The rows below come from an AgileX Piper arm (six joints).
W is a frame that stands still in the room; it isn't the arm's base.
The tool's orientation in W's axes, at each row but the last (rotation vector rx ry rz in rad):
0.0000, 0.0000, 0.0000
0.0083, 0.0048, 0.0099
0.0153, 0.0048, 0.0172
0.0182, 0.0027, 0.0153
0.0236, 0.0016, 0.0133
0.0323, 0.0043, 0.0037
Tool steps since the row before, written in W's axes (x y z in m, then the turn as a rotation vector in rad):
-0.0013, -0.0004, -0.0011, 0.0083, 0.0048, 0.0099
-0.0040, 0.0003, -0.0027, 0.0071, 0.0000, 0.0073
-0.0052, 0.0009, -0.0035, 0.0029, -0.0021, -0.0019
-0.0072, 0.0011, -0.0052, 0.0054, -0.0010, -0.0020
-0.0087, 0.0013, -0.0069, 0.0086, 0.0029, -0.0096
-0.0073, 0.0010, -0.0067, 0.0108, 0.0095, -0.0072
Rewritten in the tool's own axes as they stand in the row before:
-0.0013, -0.0004, -0.0011, 0.0083, 0.0048, 0.0099
-0.0040, 0.0003, -0.0027, 0.0071, 0.0000, 0.0073
-0.0052, 0.0009, -0.0035, 0.0029, -0.0022, -0.0019
-0.0072, 0.0011, -0.0052, 0.0054, -0.0011, -0.0020
-0.0087, 0.0013, -0.0069, 0.0087, 0.0026, -0.0097
-0.0073, 0.0008, -0.0068, 0.0109, 0.0092, -0.0075

